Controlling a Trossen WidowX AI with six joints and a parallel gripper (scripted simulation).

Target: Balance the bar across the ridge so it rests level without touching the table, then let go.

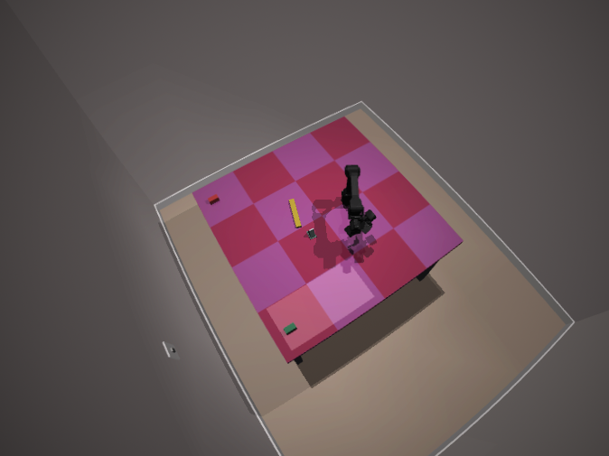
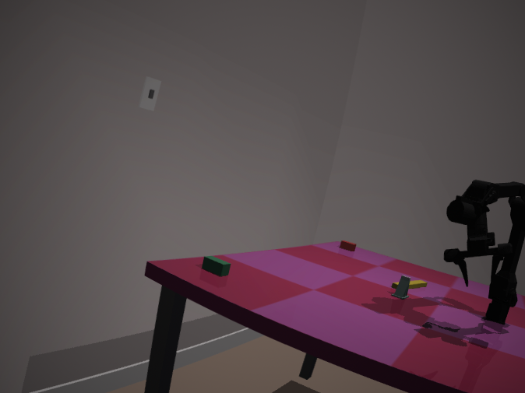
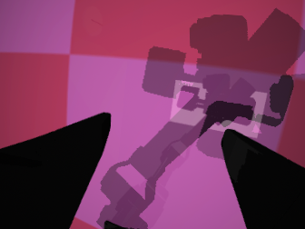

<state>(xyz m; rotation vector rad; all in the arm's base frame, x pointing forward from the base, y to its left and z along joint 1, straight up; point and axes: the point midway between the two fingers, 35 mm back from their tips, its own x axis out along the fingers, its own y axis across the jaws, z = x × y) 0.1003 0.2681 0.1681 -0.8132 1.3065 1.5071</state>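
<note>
My gripper tip is 250 mm short of the yellow bar, 380 mm to the left of it and 130 mm above it. From my gripper tip the other things lie so: red block (650 mm ahead, 780 mm to the right, 120 mm below); then green block (650 mm ahead, 220 mm to the left, 120 mm below).
</note>
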